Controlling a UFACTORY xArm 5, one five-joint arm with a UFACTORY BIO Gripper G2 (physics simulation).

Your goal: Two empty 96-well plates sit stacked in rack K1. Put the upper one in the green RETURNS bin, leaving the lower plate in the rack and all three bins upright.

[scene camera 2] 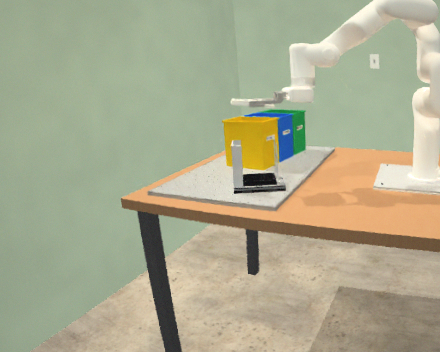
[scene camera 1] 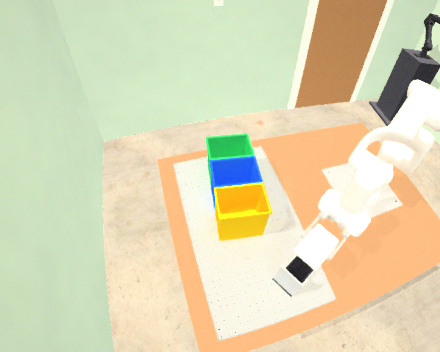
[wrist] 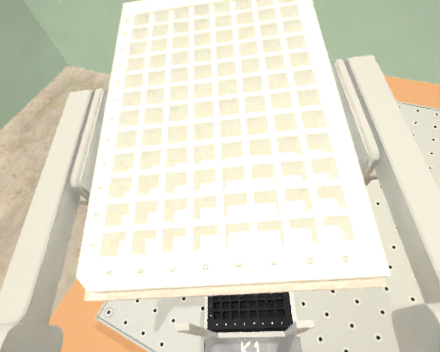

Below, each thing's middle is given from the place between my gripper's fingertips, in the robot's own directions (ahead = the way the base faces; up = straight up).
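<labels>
The black plate (wrist: pixel 262 312) is 240 mm below my hand and 10 mm behind it. Counting from my hand again, the yellow bin (scene camera 1: pixel 241 211) is 240 mm to the right of it, 160 mm ahead of it and 180 mm below it, while the blue bin (scene camera 1: pixel 244 170) is 160 mm ahead of my hand, 180 mm below it and 380 mm to the right of it. As for the white 96-well plate (scene camera 1: pixel 316 246), my gripper is 10 mm past it and 10 mm to the left of it.
</labels>
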